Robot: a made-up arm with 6 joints. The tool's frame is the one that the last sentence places.
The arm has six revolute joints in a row. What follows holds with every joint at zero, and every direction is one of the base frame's.
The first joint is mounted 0.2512 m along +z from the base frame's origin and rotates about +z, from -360 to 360 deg.
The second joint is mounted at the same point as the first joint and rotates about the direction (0, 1, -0.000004), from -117.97 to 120 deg.
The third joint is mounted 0.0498 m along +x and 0.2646 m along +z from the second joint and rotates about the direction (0, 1, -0.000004), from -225 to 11 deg.
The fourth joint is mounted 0.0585 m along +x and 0.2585 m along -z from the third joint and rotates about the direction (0, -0.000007, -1), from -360 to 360 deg.
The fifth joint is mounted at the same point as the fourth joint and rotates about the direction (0, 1, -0.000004), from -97 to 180 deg.
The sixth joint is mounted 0.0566 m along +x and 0.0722 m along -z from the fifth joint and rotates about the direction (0, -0.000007, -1), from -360 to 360 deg.
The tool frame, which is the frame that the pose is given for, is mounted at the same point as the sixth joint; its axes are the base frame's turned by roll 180, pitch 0 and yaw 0 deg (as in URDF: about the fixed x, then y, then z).
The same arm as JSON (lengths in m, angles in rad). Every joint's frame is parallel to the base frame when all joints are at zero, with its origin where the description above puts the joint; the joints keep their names.
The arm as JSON. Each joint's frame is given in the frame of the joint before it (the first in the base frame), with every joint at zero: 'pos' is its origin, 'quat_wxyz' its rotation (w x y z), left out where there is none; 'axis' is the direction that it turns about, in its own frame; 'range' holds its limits. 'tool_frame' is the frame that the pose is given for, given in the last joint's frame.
{
  "length_unit": "m",
  "angle_unit": "rad",
  "joints": [
    {
      "joint": "joint 1",
      "pos": [
        0.0,
        0.0,
        0.2512
      ],
      "axis": [
        0.0,
        0.0,
        1.0
      ],
      "range": [
        -6.2832,
        6.2832
      ]
    },
    {
      "joint": "joint 2",
      "pos": [
        0.0,
        0.0,
        0.0
      ],
      "axis": [
        0.0,
        1.0,
        0.0
      ],
      "range": [
        -2.059,
        2.0944
      ]
    },
    {
      "joint": "joint 3",
      "pos": [
        0.0498,
        0.0,
        0.2646
      ],
      "axis": [
        0.0,
        1.0,
        0.0
      ],
      "range": [
        -3.927,
        0.192
      ]
    },
    {
      "joint": "joint 4",
      "pos": [
        0.0585,
        0.0,
        -0.2585
      ],
      "axis": [
        0.0,
        0.0,
        -1.0
      ],
      "range": [
        -6.2832,
        6.2832
      ]
    },
    {
      "joint": "joint 5",
      "pos": [
        0.0,
        0.0,
        0.0
      ],
      "axis": [
        0.0,
        1.0,
        0.0
      ],
      "range": [
        -1.693,
        3.1416
      ]
    },
    {
      "joint": "joint 6",
      "pos": [
        0.0566,
        0.0,
        -0.0722
      ],
      "axis": [
        0.0,
        0.0,
        -1.0
      ],
      "range": [
        -6.2832,
        6.2832
      ]
    }
  ],
  "tool_frame": {
    "pos": [
      0.0,
      0.0,
      0.0
    ],
    "quat_wxyz": [
      0.0,
      1.0,
      0.0,
      0.0
    ]
  }
}

